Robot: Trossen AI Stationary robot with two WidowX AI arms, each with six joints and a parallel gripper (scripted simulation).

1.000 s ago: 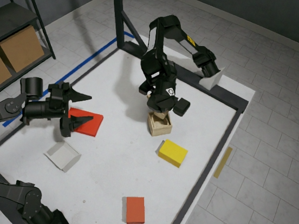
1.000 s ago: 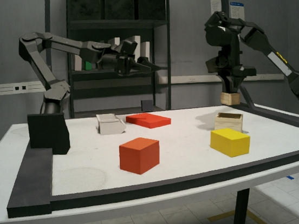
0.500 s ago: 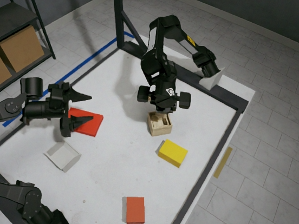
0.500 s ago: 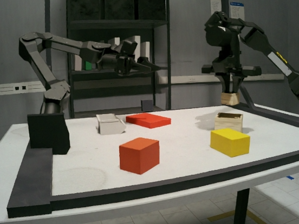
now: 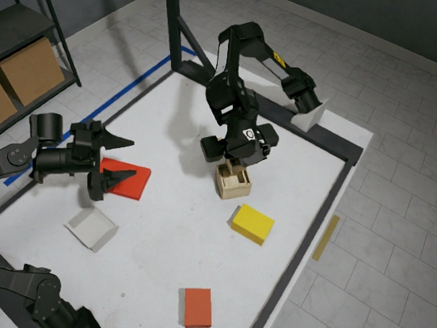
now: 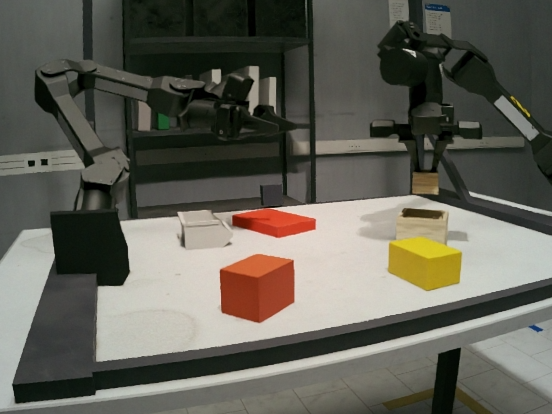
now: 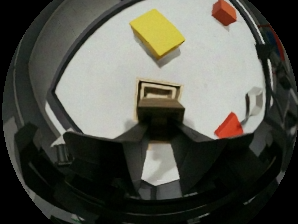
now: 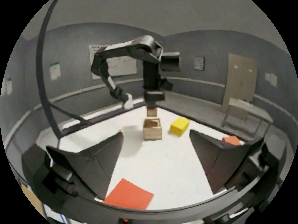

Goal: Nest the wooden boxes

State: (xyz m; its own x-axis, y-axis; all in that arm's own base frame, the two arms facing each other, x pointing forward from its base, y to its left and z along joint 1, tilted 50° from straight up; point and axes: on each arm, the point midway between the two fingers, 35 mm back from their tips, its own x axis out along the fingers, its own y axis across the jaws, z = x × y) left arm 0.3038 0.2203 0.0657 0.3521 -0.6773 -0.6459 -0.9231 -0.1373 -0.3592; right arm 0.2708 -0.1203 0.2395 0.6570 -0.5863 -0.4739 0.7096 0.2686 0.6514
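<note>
Right now the small wooden box is 4 cm below my left hand. Round my left hand: medium wooden box: 14 cm below; then biggest wooden box: 14 cm below; then tiny wooden box: 13 cm behind, 9 cm to the left, 15 cm below.
</note>
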